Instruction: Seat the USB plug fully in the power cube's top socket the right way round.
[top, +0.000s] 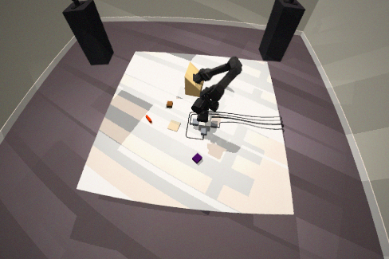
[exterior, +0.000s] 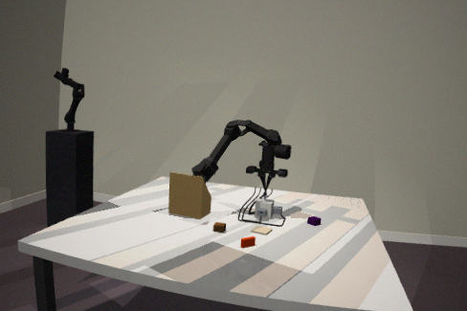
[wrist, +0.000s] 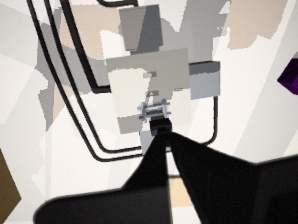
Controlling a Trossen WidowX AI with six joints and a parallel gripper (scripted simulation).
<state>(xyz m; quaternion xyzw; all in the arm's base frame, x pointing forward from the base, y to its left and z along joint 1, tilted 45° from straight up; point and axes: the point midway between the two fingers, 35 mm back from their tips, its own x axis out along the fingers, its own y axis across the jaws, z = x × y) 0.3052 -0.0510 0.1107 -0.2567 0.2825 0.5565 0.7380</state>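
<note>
Right now the USB plug is 2 cm below my gripper tip. Round my gripper tip: cream card 19 cm to the right, 13 cm below; purple block 24 cm ahead, 4 cm to the right, 12 cm below; brown block 17 cm behind, 23 cm to the right, 12 cm below.
</note>
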